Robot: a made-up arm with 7 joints.
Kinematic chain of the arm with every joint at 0, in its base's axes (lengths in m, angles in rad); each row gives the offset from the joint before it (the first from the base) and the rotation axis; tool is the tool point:
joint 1: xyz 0 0.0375 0 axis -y
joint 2: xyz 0 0.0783 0 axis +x
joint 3: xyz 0 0 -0.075 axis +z
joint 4: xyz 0 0 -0.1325 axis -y
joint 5: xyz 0 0 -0.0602 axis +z
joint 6: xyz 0 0 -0.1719 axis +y
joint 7: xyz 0 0 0 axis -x
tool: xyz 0 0 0
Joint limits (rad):
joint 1: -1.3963..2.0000
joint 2: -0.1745..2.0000
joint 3: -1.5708..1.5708
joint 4: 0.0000..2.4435
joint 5: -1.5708..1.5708
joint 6: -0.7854..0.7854
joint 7: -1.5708..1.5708
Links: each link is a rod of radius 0.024 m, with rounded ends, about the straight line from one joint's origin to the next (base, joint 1, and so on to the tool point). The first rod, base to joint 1, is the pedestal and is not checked.
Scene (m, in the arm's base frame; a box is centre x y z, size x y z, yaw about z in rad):
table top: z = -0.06
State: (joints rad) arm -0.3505 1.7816 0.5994 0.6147 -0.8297 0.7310 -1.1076
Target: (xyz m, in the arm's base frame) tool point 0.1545 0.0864 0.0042
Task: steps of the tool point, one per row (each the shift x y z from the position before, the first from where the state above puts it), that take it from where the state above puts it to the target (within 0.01 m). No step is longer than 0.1 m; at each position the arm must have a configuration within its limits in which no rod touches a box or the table.
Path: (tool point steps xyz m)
1: 0.0531 -0.0532 0.0021
2: 0.0385 -0.0638 -0.0087
3: 0.0198 -0.0691 -0.0173
4: -0.0008 -0.0688 -0.0223
5: -0.0215 -0.0623 -0.0235
6: -0.0394 -0.0505 -0.0206
7: -0.0529 -0.0342 -0.0149

